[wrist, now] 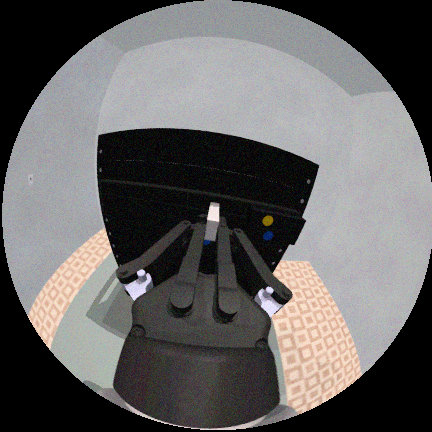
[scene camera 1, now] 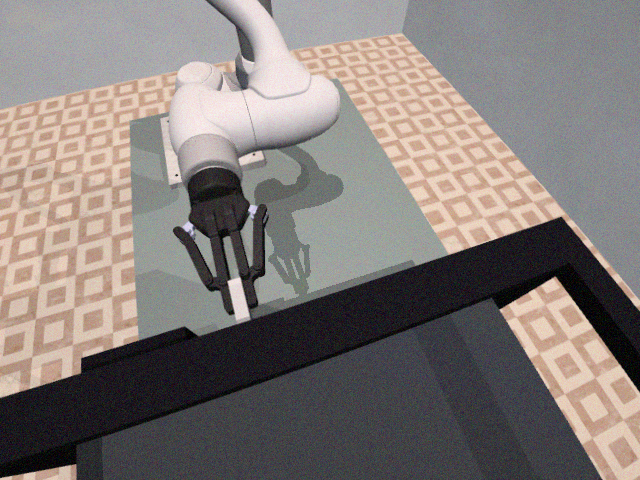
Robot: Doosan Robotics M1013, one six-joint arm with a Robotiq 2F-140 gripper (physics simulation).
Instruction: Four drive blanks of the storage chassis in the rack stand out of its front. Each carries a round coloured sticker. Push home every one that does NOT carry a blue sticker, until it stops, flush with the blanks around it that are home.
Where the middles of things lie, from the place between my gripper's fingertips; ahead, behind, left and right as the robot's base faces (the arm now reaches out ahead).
I see the dark rack (scene camera 1: 419, 367) 14 cm ahead of my hand, 5 cm to the left of it and 16 cm below it.
